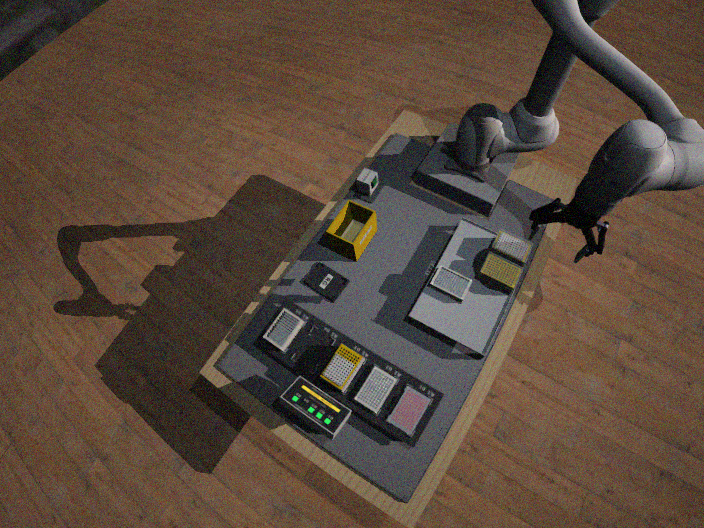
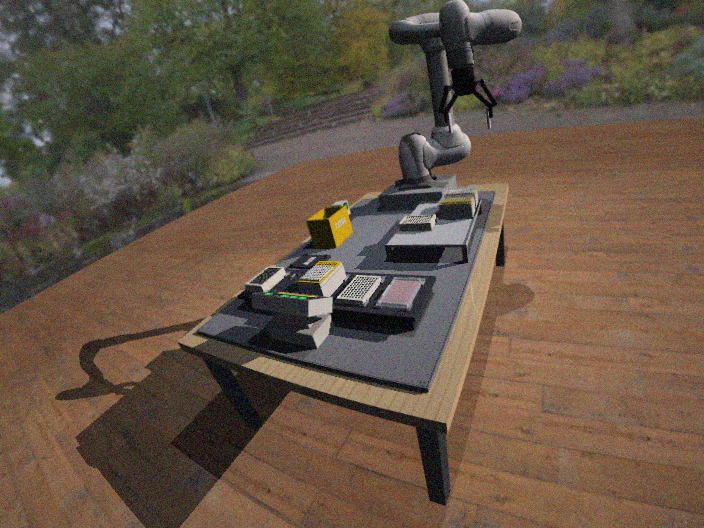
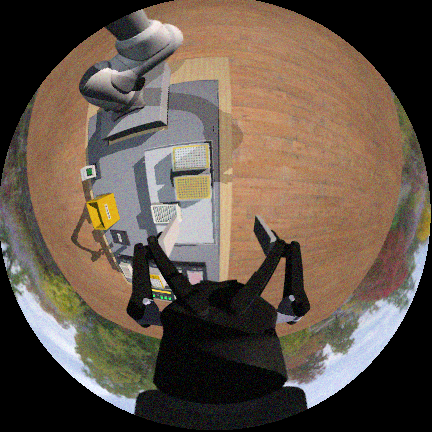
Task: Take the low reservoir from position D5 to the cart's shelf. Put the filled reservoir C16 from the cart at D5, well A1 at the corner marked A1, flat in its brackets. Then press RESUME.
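Seen in the pictures: gripper, between the fingertips: (image 1: 553, 247) (image 2: 470, 130) (image 3: 216, 223); arm's base, origin of its link: (image 1: 470, 161) (image 2: 418, 184) (image 3: 127, 98).
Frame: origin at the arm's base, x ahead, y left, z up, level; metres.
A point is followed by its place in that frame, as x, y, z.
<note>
My gripper (image 1: 557, 241) @[0.480, 0.340, 0.303] (image 2: 469, 122) @[0.480, 0.340, 0.303] (image 3: 216, 223) @[0.480, 0.340, 0.303] is open and empty, high above and beside the table. A white slotted reservoir (image 1: 450, 283) @[0.564, 0.114, 0.003] (image 2: 417, 222) @[0.584, 0.119, 0.007] (image 3: 165, 213) @[0.565, 0.115, 0.003] lies on the light grey cart (image 1: 454, 326) @[0.694, 0.184, -0.020] (image 2: 443, 235) @[0.656, 0.225, -0.019] (image 3: 197, 227) @[0.655, 0.239, -0.019]. A similar pale reservoir (image 1: 284, 329) @[0.958, -0.335, -0.021] (image 2: 265, 279) @[0.981, -0.315, 0.000] (image 3: 126, 270) @[0.953, -0.330, -0.003] sits at the left end of the black deck (image 1: 315, 341) @[0.944, -0.218, -0.029] (image 2: 426, 287) @[0.972, 0.224, -0.028]. The position labels and well A1 marks are too small to read, and the liquid levels cannot be told. A panel (image 1: 315, 406) @[1.128, -0.096, 0.043] (image 2: 292, 302) @[1.175, -0.054, 0.055] (image 3: 163, 295) @[1.131, -0.081, 0.043] with green buttons stands before the deck.
Yellow-edged boxes (image 1: 511, 246) @[0.363, 0.262, 0.051] (image 1: 501, 271) @[0.472, 0.258, 0.051] stand on the cart. The deck holds a yellow box (image 1: 342, 366) @[0.982, -0.082, 0.036], a white plate (image 1: 376, 389) @[0.994, 0.040, -0.014] and a pink plate (image 1: 409, 409) @[1.004, 0.160, -0.017]. A yellow bin (image 1: 341, 244) @[0.592, -0.301, 0.011], a black labelled pad (image 1: 324, 281) @[0.724, -0.315, -0.071] and a small device (image 1: 366, 181) @[0.302, -0.342, 0.026] stand along the left.
</note>
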